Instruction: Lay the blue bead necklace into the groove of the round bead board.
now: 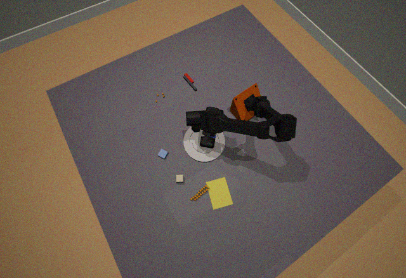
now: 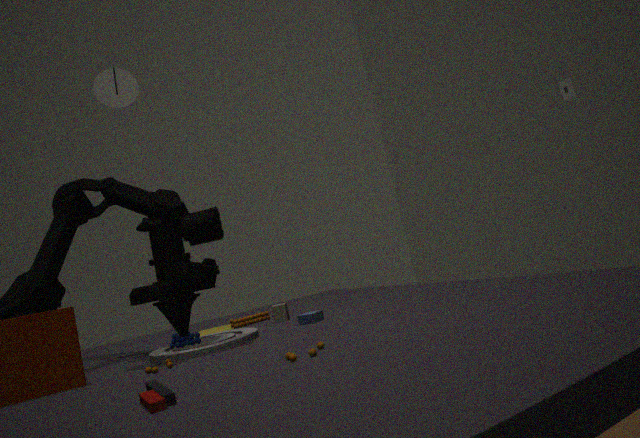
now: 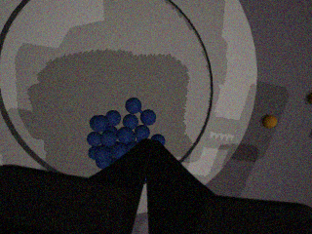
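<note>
My gripper tip is 4 cm short of the round white bead board, 1 cm to the right of it and 2 cm above it. The rest, counted from my gripper tip: cream cube (23 cm ahead, 9 cm to the left, 1 cm below); yellow sheet (13 cm ahead, 24 cm to the left, 3 cm below); light blue cube (23 cm ahead, 6 cm to the right, 2 cm below).
</note>
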